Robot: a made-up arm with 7 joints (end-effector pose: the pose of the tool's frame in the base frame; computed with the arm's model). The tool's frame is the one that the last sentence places. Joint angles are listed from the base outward.
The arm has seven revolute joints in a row. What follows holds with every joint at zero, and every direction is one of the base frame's. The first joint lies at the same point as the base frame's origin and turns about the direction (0, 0.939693, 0.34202). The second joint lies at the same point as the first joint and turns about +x. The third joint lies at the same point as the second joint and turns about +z. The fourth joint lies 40.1 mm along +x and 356.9 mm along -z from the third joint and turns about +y. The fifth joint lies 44.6 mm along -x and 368.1 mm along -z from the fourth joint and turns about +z. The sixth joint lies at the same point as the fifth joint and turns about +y. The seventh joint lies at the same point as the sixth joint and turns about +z. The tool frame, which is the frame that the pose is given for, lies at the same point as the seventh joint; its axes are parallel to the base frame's.
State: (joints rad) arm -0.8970 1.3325 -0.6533 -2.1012 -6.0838 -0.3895 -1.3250
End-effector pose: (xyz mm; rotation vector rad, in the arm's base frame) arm 429.3 28.4 56.7 -1.3584 1.5322 1.4284
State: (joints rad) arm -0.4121 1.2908 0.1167 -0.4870 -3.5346 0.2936 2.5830
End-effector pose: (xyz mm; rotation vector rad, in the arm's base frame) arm 316.6 646.4 -79.0 1.6780 -0.4728 -1.0245
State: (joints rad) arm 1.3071 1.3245 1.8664 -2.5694 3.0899 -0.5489 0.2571
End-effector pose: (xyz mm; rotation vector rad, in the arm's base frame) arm 152.0 152.7 188.2 -1.3922 -1.7253 0.6871
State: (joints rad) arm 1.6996 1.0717 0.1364 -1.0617 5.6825 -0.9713 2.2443
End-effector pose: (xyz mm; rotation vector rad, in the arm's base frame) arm -440.8 486.6 -123.3 -0.0751 0.1750 1.0850
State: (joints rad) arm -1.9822 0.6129 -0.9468 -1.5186 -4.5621 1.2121 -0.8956
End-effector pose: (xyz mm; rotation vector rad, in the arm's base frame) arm 356.1 -336.9 317.7 0.1157 -0.9909 -2.3076
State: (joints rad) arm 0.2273 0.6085 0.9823 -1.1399 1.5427 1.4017 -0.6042
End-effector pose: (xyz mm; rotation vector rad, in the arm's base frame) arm 89.6 569.2 -313.8 -0.5724 -0.8823 0.5530
